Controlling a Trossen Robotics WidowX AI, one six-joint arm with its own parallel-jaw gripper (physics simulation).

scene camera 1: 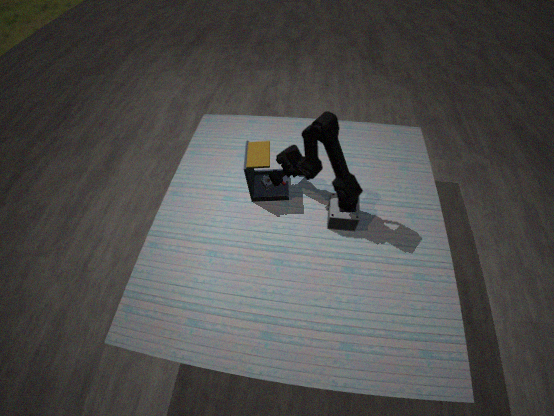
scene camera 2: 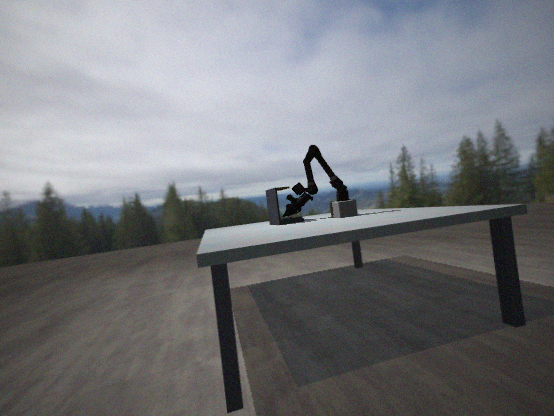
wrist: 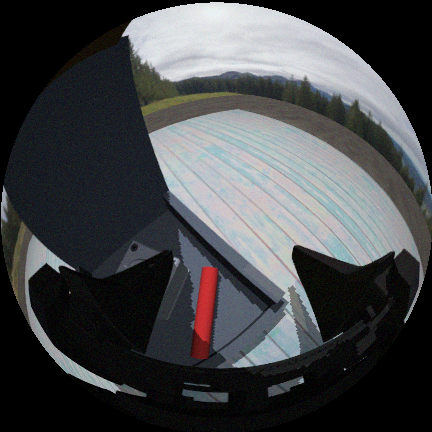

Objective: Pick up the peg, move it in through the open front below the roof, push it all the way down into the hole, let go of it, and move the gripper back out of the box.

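Places are measured from the arm's base along level axes (x back, y right, z up), in metres.
Pixels of known places: gripper, between the fingertips: (scene camera 1: 275,169) (scene camera 2: 285,216) (wrist: 234,255); arm's base, origin of its link: (scene camera 1: 347,204) (scene camera 2: 343,200).
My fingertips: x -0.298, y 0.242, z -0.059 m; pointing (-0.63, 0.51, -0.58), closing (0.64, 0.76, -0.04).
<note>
For each thing: its top centre in the pictures, then the offset to it from my fingertips. "spot": a spot on its surface instead. Level surfaces: height alone.
- red peg, centre of its top: (wrist: 202,314) (scene camera 1: 279,178) dx +0.016, dy -0.045, dz -0.018 m
- box, centre of its top: (scene camera 1: 266,153) (scene camera 2: 282,188) dx -0.026, dy -0.076, dz +0.184 m
- yellow roof, a spot on its surface: (scene camera 1: 258,154) spot: dx -0.056, dy -0.082, dz +0.184 m
- light plate, centre of its top: (wrist: 136,273) (scene camera 1: 268,179) dx -0.034, dy -0.066, dz +0.001 m
- table, height of its surface: dz -0.040 m
The red peg (wrist: 204,312) (scene camera 1: 284,183) lies on the dark floor of the box (wrist: 85,150) (scene camera 1: 270,196) (scene camera 2: 273,206), near its open front. The box has a tall back wall and a yellow roof (scene camera 1: 258,154). A light plate (wrist: 131,252) (scene camera 1: 266,181) is on the box floor; in the wrist view the left finger covers most of it and the hole is hidden. My gripper (wrist: 234,255) (scene camera 1: 278,180) (scene camera 2: 286,214) is open and empty, low at the box's open front, below roof height. In the wrist view the peg lies between the spread fingers, nearer the left one.
A low side wall (wrist: 225,250) runs along the box floor beside the peg. The arm's base (scene camera 1: 343,220) (scene camera 2: 344,208) stands on the table (scene camera 1: 280,300) (scene camera 2: 350,230), to the right of the box in both scene views. The roof and back wall stand close to the gripper.
</note>
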